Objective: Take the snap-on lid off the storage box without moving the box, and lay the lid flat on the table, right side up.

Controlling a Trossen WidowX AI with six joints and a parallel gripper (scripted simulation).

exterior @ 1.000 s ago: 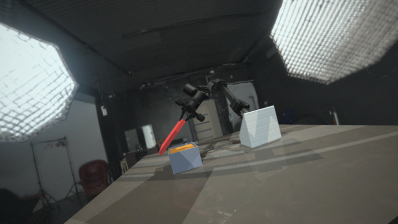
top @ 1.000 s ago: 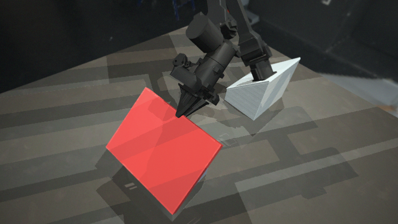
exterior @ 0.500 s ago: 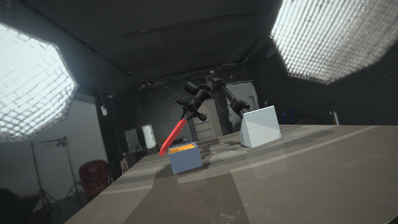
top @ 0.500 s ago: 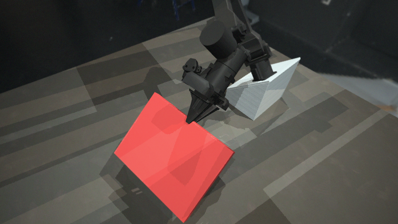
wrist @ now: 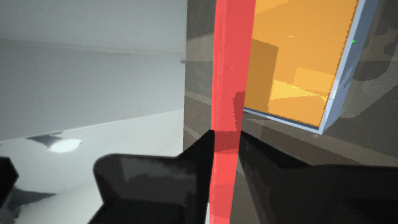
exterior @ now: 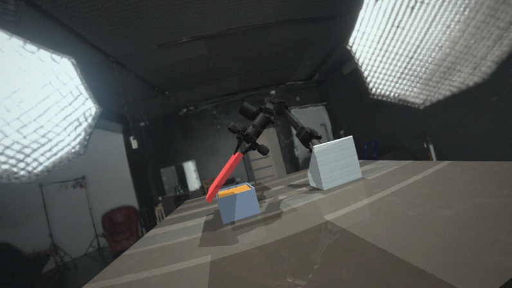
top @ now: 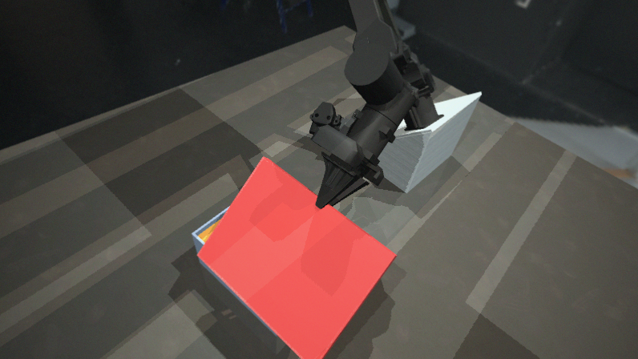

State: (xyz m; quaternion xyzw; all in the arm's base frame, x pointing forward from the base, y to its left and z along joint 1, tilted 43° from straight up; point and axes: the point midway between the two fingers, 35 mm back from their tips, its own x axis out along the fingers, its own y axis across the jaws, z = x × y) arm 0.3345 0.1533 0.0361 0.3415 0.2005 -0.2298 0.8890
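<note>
The red lid lies 60 mm ahead of my gripper tip, 50 mm below it and 10 mm to the left of it. Round my gripper tip: storage box (190 mm below, 70 mm to the right, 50 mm ahead).
</note>
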